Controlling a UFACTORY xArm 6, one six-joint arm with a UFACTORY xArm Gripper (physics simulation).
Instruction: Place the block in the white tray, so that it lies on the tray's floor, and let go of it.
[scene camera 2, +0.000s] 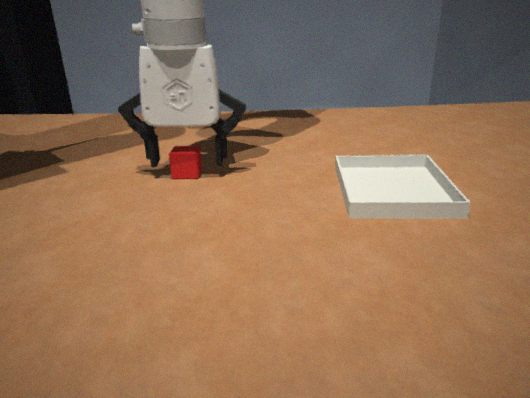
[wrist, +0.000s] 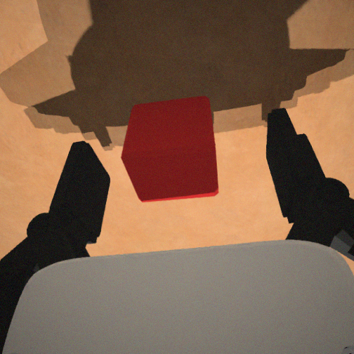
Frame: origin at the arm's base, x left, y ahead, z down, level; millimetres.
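Where they show: gripper, fingertip midpoint: (scene camera 2: 188, 163).
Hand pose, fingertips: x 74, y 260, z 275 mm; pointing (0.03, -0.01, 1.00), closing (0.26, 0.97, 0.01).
After its pixels a point has its place.
A red block (scene camera 2: 185, 164) @[x 57, y 263, z 271 mm] (wrist: 172, 150) sits upright on the brown table, left of the middle in the scene view. My gripper (scene camera 2: 187, 164) @[x 74, y 260, z 275 mm] (wrist: 179, 146) is open and points down, with nothing gripped. In the scene view its two dark fingertips are low, one on each side of the block, with a gap on both sides. In the wrist view the block shows between the fingers, a little nearer the left one, touching neither. The white tray (scene camera 2: 409, 210) @[x -10, y 562, z 283 mm] stands at the right in the scene view, with low walls and a bare floor. The tray does not show in the wrist view.
The brown table (scene camera 2: 225, 300) @[x -206, y 411, z 293 mm] reaches from the front to a back edge, with a blue-grey wall (scene camera 2: 320, 55) behind. Shadows of the arm lie on the table around and behind the block. The tray's low walls rise to the right of the block, some distance away.
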